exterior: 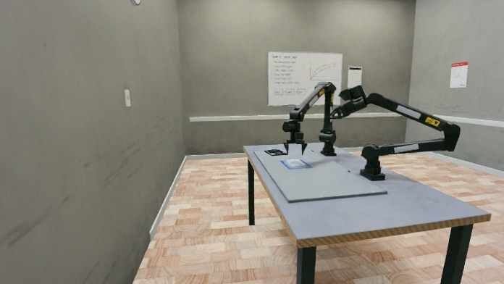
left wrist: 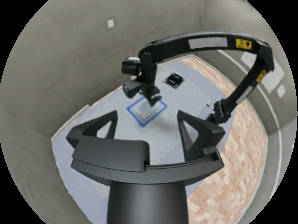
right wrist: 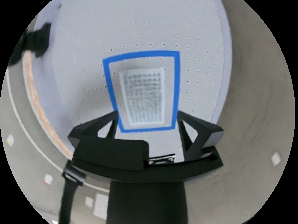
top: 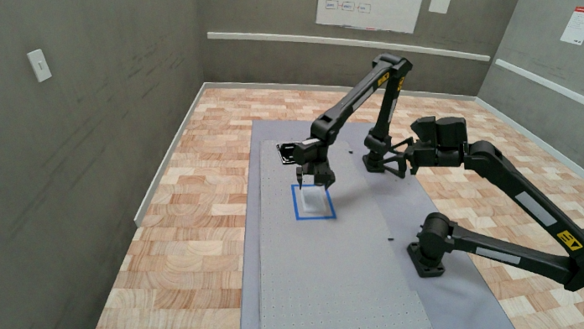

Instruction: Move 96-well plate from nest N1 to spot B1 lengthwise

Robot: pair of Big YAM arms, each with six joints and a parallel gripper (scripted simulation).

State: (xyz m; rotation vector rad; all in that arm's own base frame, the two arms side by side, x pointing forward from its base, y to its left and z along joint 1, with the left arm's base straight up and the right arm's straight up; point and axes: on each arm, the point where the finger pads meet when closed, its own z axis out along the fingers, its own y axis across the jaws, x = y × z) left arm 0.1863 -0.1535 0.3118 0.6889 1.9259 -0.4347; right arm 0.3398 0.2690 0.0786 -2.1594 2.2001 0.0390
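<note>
Now: the 96-well plate 6 cm below my right hand and 1 cm behind it. From my right hand the other things lie so: black plate nest (32 cm to the right, 6 cm below, 5 cm ahead).
</note>
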